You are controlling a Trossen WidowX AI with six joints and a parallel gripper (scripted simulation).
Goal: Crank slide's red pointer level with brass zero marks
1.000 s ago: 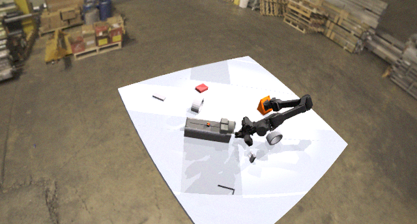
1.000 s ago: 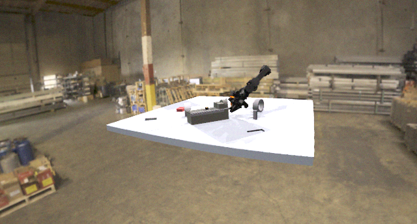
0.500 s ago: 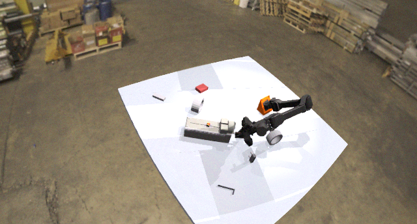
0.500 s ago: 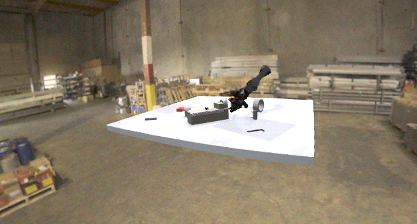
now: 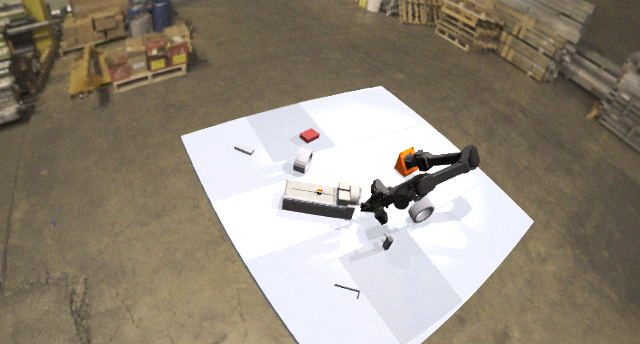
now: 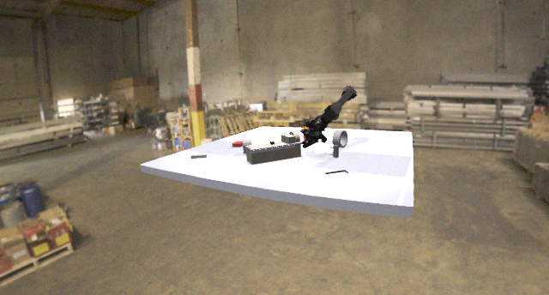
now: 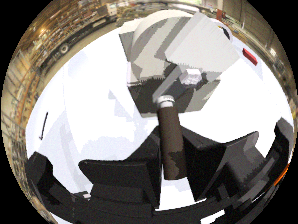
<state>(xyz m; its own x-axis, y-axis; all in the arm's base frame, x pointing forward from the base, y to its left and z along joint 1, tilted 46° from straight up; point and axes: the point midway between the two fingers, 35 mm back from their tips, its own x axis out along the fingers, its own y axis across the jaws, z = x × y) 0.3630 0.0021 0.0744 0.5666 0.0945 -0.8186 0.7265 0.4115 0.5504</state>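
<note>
My gripper tip is 10 mm past the dark crank handle, 10 mm to the right of it and 30 mm below it. The rest, counted from my gripper tip: hex key: 260 mm ahead, 220 mm to the left, 30 mm below; then red pointer: 100 mm ahead, 130 mm to the right, 50 mm above; then small clip: 30 mm ahead, 160 mm to the left, 10 mm below.
</note>
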